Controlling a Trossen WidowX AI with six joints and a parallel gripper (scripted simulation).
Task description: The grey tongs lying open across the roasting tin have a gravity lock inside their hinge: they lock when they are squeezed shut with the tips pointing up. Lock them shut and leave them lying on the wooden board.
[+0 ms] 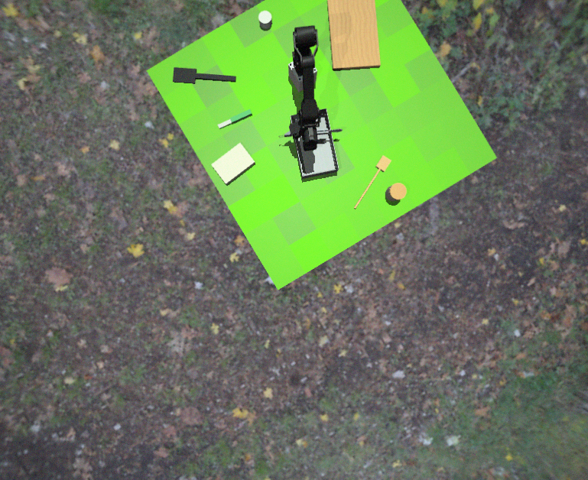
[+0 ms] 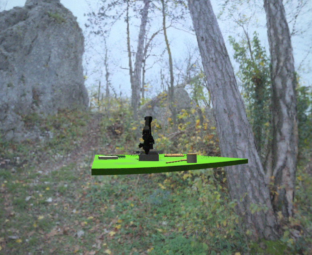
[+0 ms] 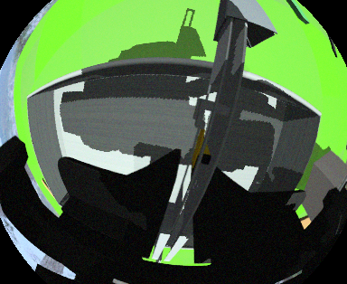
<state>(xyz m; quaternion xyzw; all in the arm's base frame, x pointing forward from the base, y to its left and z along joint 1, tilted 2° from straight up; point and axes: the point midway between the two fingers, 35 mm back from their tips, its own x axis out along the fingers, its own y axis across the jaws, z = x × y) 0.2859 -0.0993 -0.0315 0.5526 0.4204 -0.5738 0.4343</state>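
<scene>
The roasting tin is 50 mm ahead of my gripper tip and 20 mm to the left of it. Also, from my gripper tip: wooden board: 400 mm behind, 440 mm to the left, 20 mm below; cream block: 30 mm behind, 390 mm to the right, 20 mm below; black spatula: 510 mm behind, 370 mm to the right, 30 mm below.
</scene>
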